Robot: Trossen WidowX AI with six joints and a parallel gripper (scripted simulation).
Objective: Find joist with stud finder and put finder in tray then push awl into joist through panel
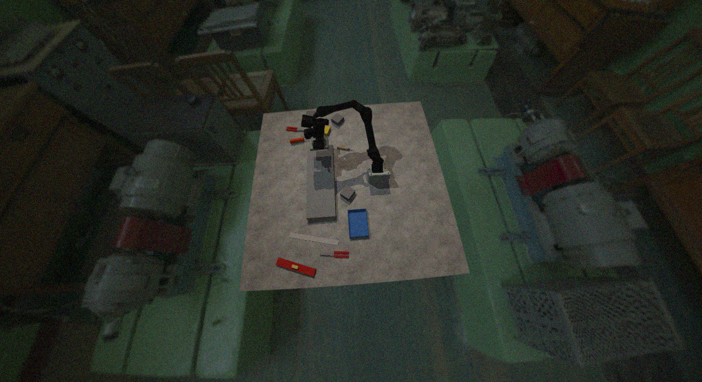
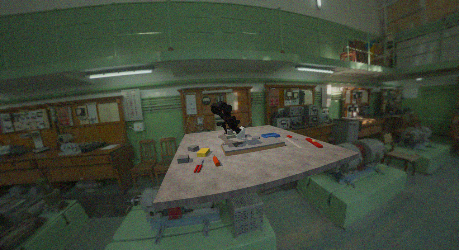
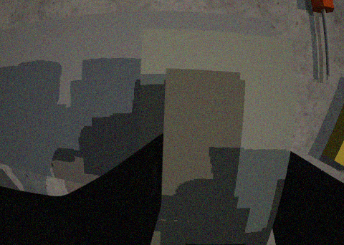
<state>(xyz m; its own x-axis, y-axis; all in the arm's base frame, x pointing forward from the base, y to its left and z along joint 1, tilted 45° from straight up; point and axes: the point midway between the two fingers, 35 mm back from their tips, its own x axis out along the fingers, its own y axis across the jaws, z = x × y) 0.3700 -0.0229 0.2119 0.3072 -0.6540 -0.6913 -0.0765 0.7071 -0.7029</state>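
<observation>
Right now my gripper tip is 20 mm below the stud finder and 20 mm past it. Also, from my gripper tip: dark display 40 mm behind, 30 mm above; awl 180 mm behind, 140 mm below, 50 mm to the right; yellow block 220 mm to the right, 130 mm below.
</observation>
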